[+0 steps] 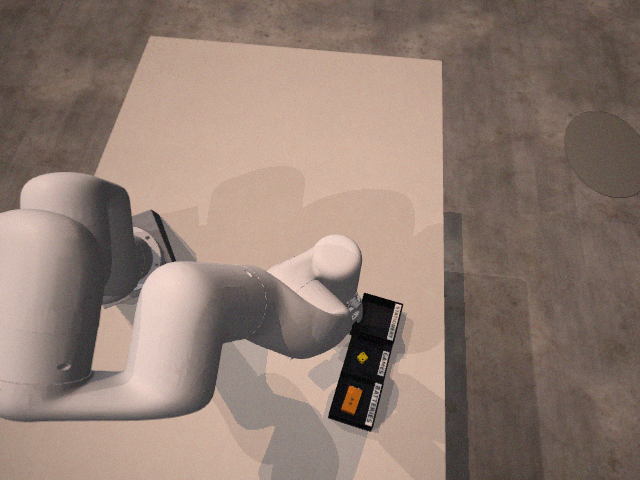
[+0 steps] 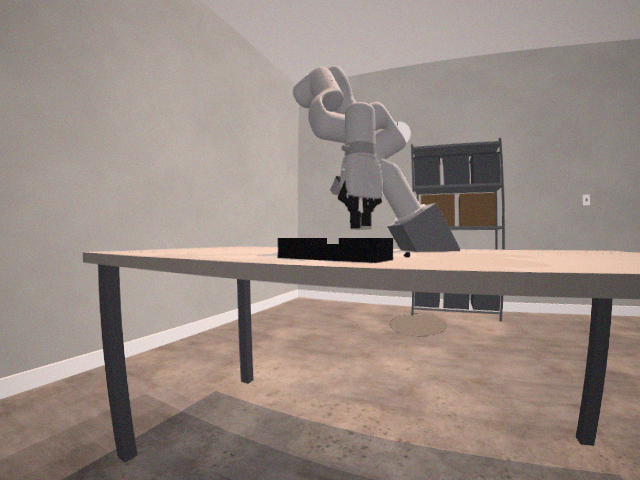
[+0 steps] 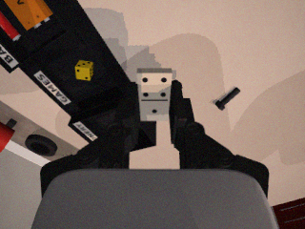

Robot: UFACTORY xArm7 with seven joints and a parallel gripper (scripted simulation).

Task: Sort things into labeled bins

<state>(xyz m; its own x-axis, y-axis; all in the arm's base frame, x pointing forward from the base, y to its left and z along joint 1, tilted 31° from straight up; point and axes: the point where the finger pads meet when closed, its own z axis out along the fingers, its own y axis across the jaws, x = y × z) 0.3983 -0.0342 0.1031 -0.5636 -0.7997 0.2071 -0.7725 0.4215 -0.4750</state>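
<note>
Now: hand 7 cm short of the yellow die, 7 cm above it and 4 cm to the left of it. The rest, counted from my hand: black screw (10 cm to the left, 8 cm below, 4 cm behind); then white domino (2 cm below); then black nut (9 cm below, 5 cm to the left).
</note>
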